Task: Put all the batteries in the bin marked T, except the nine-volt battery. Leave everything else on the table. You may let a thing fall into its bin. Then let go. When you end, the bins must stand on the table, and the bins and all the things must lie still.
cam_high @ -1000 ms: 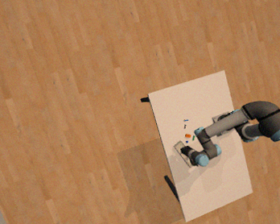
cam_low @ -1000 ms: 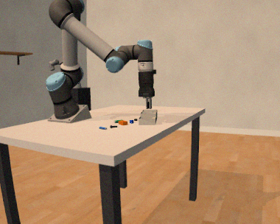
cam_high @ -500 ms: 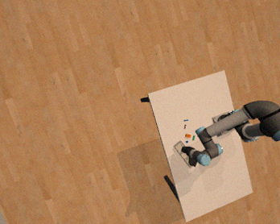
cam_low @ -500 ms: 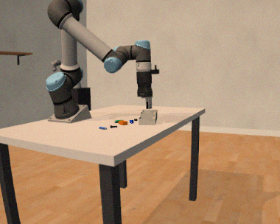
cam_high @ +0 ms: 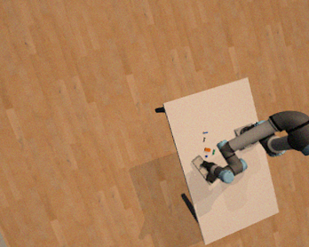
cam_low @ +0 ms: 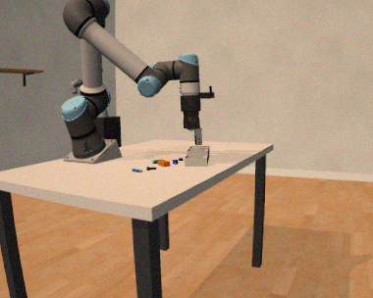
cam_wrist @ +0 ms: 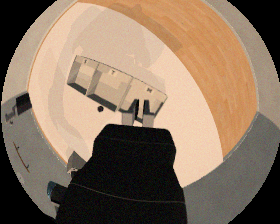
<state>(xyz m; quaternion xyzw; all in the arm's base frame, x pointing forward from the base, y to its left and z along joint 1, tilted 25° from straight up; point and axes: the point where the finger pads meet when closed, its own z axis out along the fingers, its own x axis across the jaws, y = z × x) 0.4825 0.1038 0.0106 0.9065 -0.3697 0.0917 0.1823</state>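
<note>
The grey bin is 7 cm to the left of my hand, 7 cm below it and 4 cm behind it. The rest, counted from my hand: orange block: 12 cm behind, 8 cm below, 7 cm to the right; then green piece: 16 cm behind, 9 cm below, 4 cm to the right; then black screw: 17 cm to the right, 11 cm behind, 9 cm below.
</note>
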